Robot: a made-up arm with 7 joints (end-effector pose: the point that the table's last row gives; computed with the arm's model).
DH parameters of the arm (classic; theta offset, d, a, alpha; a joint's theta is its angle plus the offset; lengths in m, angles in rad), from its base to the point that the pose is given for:
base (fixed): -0.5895 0 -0.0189 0
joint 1: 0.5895 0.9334 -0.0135 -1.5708
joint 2: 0 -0.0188 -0.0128 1.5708
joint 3: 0 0.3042 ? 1.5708
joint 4: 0 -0.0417 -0.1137 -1.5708
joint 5: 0 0.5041 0.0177 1.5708
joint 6: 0 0.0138 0.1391 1.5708
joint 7: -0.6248 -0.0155 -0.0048 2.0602
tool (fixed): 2.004 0.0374 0 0
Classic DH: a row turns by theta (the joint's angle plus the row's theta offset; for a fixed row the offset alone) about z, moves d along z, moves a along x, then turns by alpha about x.
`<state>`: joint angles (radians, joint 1 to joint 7).
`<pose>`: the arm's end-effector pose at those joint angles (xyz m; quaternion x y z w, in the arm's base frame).
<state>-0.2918 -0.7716 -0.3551 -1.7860 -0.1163 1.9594 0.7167</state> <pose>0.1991 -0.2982 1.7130 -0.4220 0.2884 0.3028 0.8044</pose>
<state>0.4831 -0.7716 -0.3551 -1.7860 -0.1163 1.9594 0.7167</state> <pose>0.3538 -0.0597 1.7130 -0.4997 0.1076 0.5843 0.6304</pose>
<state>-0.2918 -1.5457 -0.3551 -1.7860 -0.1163 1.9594 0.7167</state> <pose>-0.4069 -0.1161 1.7062 -0.5876 0.0091 0.0965 0.8033</pose>
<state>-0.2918 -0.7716 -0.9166 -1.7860 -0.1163 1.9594 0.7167</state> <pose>-0.0709 -0.6147 1.5499 -0.2162 0.2602 0.1611 0.9272</pose>
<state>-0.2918 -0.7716 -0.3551 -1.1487 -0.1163 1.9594 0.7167</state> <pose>-0.1321 -0.1443 1.8833 -0.5854 0.1459 0.0713 0.7943</pose>
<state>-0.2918 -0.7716 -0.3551 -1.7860 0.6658 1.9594 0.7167</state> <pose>0.1724 -0.3408 1.7012 -0.3012 -0.0600 0.4133 0.8572</pose>
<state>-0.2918 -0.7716 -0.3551 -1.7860 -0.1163 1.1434 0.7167</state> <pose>0.2673 -0.3312 1.6303 -0.1253 0.4314 0.5244 0.7233</pose>
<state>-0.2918 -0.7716 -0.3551 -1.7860 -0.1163 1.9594 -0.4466</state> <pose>0.1737 -0.3026 1.6869 -0.6938 0.3804 0.5018 0.3495</pose>
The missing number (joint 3, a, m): 0.1615
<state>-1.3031 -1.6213 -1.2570 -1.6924 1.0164 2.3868 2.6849</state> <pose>-0.8763 0.2012 1.0621 0.1317 -0.9573 0.0089 0.2571</pose>
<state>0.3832 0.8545 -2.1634 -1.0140 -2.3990 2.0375 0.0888</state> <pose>0.4736 -0.4275 1.6012 -0.3701 -0.7503 0.2277 0.4981</pose>
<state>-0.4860 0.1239 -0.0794 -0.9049 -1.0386 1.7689 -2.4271</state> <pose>0.5358 -0.2903 1.6952 0.1017 -0.3348 -0.6560 0.6688</pose>
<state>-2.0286 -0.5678 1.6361 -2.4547 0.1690 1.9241 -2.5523</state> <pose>0.5905 -0.2778 0.8470 0.2304 0.2700 -0.7894 0.5008</pose>
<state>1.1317 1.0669 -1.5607 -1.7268 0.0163 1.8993 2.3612</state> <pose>0.9012 -0.0533 1.0991 -0.2239 0.4870 -0.2769 0.7975</pose>
